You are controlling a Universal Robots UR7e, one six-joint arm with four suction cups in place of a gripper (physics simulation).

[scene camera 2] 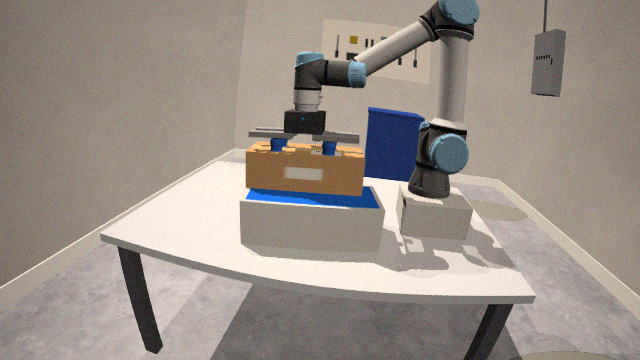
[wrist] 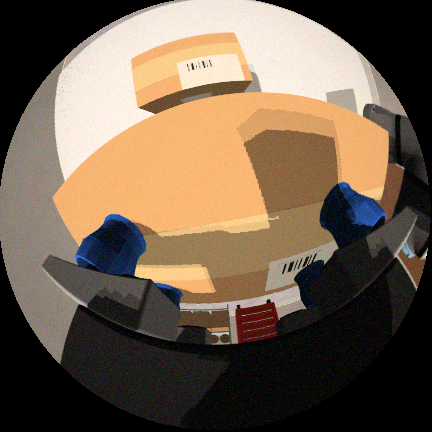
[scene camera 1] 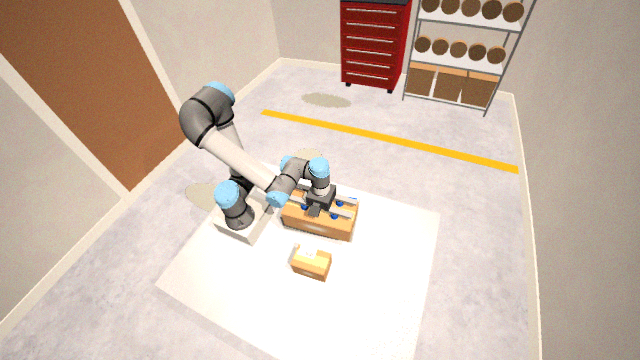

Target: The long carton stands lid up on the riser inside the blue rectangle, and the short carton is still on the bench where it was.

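Where they show: hand at its tool point: [wrist: 236, 252]; arm's base at its link origin: [scene camera 2: 428, 191] [scene camera 1: 240, 217].
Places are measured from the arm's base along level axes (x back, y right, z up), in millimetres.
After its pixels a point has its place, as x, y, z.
The long carton [scene camera 1: 317, 227] {-413, -50, 82} [scene camera 2: 270, 172] {-475, -212, 67} [wrist: 190, 170] {-418, -77, 120} is level and lid up, with tape and a barcode label on its top. My gripper [scene camera 1: 321, 207] {-400, -142, 108} [scene camera 2: 303, 147] {-400, -142, 108} [wrist: 230, 235] {-400, -142, 108} has its blue suction cups on that top and holds the carton. In scene camera 2 the carton is over the blue rectangle [scene camera 2: 310, 199] {-359, -247, 18} on the riser [scene camera 2: 310, 227] {-349, -293, -38}. Its lower edge looks slightly above the blue, though contact is hard to judge; its left end is close to the rectangle's left edge. The short carton [scene camera 1: 311, 269] {-447, 108, -2} [wrist: 155, 77] {-467, 45, -1} stands on the bench [scene camera 1: 380, 280] {-736, 11, -102} [scene camera 2: 175, 215] {-787, -227, -102}, apart from the long one.
The arm's base block [scene camera 1: 239, 234] {-50, 83, -2} [scene camera 2: 435, 220] {5, -143, -45} stands on the bench beside the riser. A blue cabinet [scene camera 2: 393, 145] is behind the bench. A red drawer cabinet [scene camera 1: 372, 45] and a shelf rack [scene camera 1: 510, 62] stand at the far wall.
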